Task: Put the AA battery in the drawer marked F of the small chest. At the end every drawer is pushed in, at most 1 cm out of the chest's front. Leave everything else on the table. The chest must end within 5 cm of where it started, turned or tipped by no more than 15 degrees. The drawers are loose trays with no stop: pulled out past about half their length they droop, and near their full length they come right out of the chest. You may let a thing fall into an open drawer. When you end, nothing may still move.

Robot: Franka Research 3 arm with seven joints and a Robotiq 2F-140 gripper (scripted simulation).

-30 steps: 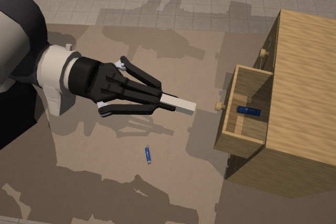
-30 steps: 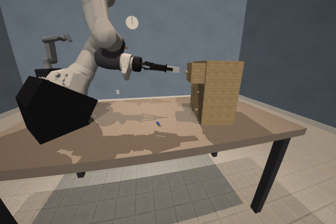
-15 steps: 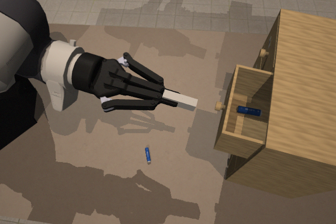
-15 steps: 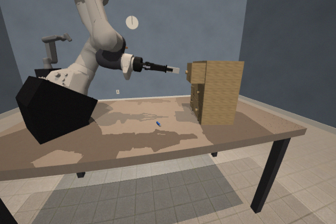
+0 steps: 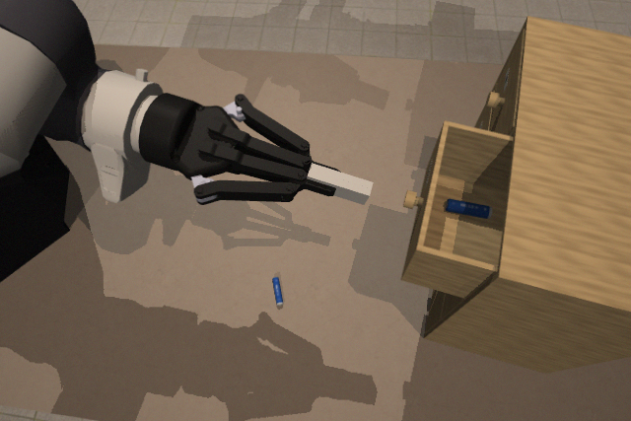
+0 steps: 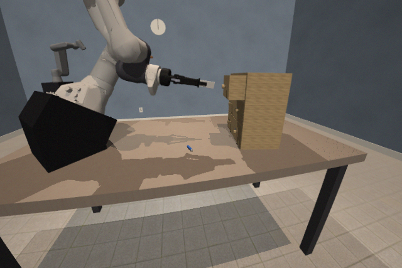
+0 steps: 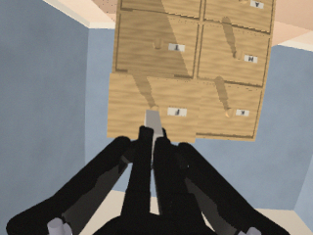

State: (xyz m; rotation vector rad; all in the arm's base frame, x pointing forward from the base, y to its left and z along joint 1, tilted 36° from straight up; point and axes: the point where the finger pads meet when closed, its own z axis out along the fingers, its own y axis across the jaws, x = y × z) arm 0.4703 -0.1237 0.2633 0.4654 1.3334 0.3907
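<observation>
My gripper is now 17 cm short of the drawer and 3 cm above it.
</observation>
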